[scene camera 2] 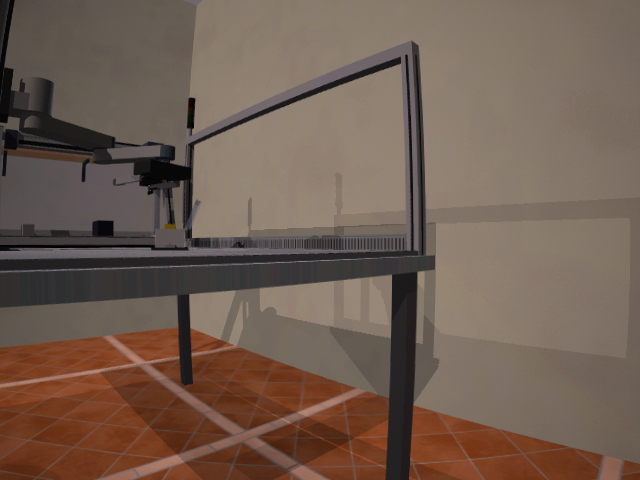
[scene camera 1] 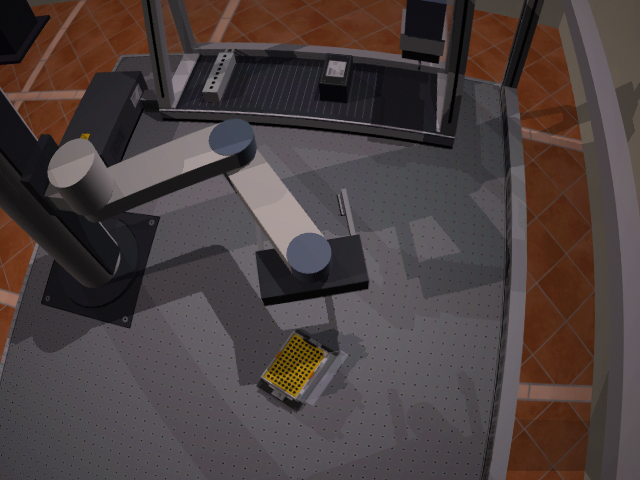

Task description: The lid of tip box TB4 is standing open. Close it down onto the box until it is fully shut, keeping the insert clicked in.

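Places are measured from the arm's base along level axes (x ahead, y left, z up), in centimetres.
Pixels of known places: gripper, fingertip midpoint: [scene camera 2: 133, 185] [scene camera 1: 299, 198]; arm's base, link origin: [scene camera 1: 98, 263].
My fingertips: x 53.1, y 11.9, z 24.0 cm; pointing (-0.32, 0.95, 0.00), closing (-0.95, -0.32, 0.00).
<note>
Ahead of a thing's pixels: the offset from my fingertips to its middle. "spot": to the spot under its first point. Level surfaces: height alone.
Tip box TB4 {dx +2.7, dy -28.3, dz -19.5 cm} [scene camera 1: 279, 394] [scene camera 2: 169, 238] stands on the perforated table with its yellow insert {dx +2.7, dy -28.3, dz -16.3 cm} [scene camera 1: 294, 364] [scene camera 2: 170, 226] on top. The insert looks level, with rows of dark holes. The clear lid {dx +8.9, dy -31.0, dz -12.3 cm} [scene camera 1: 327, 378] [scene camera 2: 193, 214] stands open on the box's right side, leaning up and outward. My gripper [scene camera 2: 164, 186] is open and empty, well above the box in the scene camera 2 view. In the scene camera 1 view the black wrist housing [scene camera 1: 276, 281] hides the fingers and is farther back than the box.
At the back is a dark conveyor {dz -17.9 cm} [scene camera 1: 279, 90] with a white perforated strip {spot: dx -31.8, dy +42.9, dz -13.4 cm} [scene camera 1: 219, 75] and a black block {spot: dx +0.4, dy +42.4, dz -10.8 cm} [scene camera 1: 336, 77] [scene camera 2: 102, 228]. A dark grey cabinet {spot: dx -62.0, dy +27.6, dz -11.3 cm} [scene camera 1: 105, 111] stands at the back left. A framed guard [scene camera 1: 509, 217] [scene camera 2: 413, 149] runs along the right edge.
</note>
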